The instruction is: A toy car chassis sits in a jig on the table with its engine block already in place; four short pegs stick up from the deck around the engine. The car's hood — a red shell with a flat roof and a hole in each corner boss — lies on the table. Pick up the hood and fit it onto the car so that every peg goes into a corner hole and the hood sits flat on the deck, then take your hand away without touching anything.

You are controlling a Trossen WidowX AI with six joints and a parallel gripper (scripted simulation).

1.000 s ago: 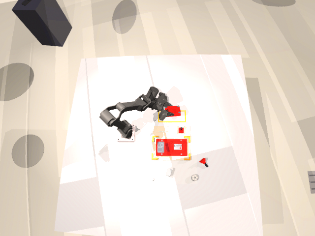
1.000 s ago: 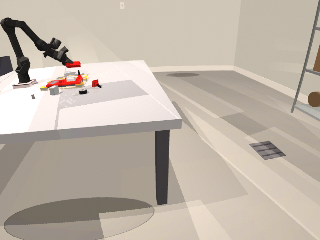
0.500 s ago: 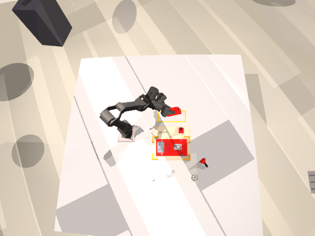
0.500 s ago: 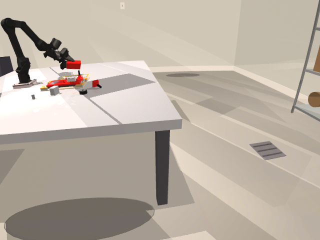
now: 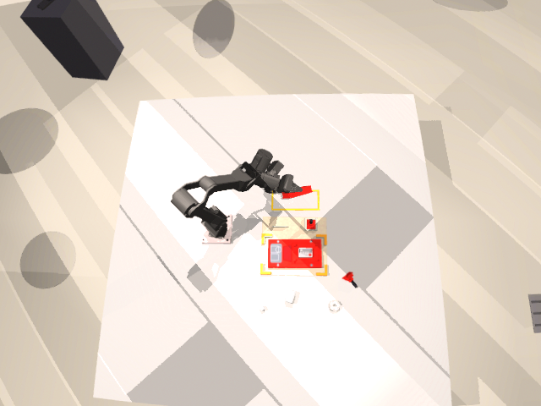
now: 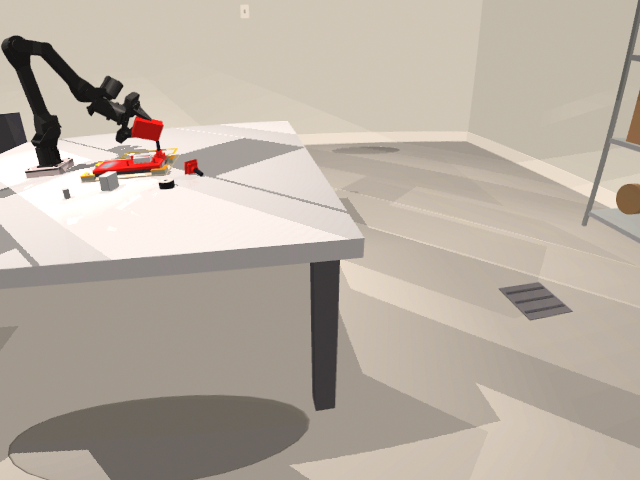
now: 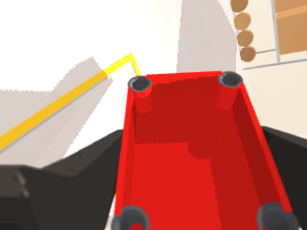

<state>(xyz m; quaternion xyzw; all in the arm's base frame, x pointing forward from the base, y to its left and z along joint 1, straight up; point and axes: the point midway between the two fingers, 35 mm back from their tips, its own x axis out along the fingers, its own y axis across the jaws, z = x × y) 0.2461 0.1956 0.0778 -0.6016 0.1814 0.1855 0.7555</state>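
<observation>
The red hood lies 10 mm to the right of my gripper tip. From my gripper tip the other things lie so: grey engine block: 70 mm ahead, 210 mm to the right, 60 mm below.
</observation>
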